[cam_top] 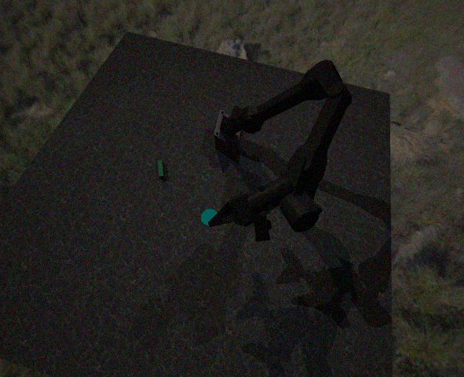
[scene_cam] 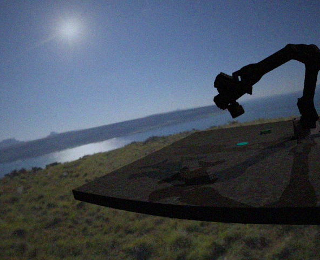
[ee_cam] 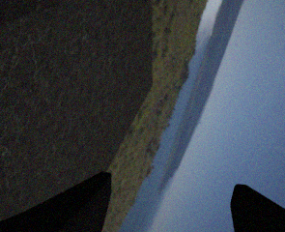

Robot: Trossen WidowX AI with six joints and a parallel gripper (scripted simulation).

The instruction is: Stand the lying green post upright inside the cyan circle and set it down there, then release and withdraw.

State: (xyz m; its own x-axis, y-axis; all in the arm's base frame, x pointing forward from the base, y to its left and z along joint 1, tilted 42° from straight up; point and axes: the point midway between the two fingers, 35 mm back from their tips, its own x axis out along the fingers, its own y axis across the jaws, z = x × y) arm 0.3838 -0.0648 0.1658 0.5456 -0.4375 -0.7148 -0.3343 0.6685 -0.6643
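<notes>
Right now the green post is 20 cm behind my gripper tip, 24 cm to the right of it and 21 cm below it. From my gripper tip the other things lie so: cyan circle 6 cm behind, 3 cm to the right, 22 cm below.
</notes>
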